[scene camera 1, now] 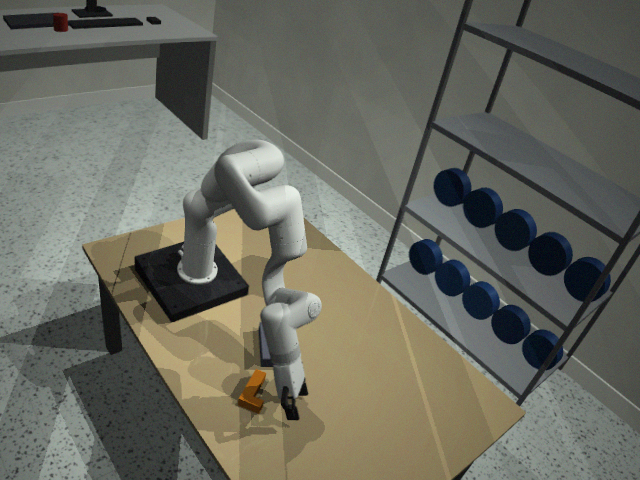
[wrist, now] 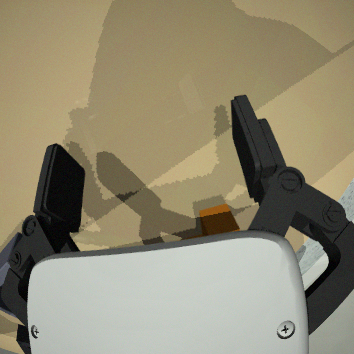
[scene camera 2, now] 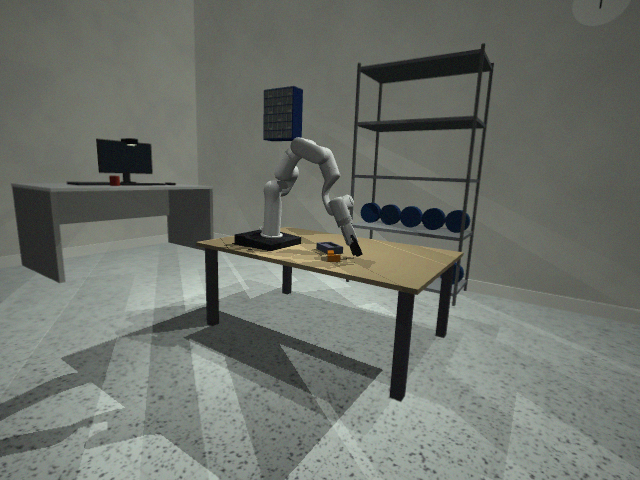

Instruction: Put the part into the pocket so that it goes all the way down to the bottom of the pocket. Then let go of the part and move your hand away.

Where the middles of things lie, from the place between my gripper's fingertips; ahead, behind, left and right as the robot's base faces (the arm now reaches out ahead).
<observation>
Right now my hand is 110 mm past the orange L-shaped part point(scene camera 1: 247, 400), 50 mm to the left of it and 10 mm above it.
</observation>
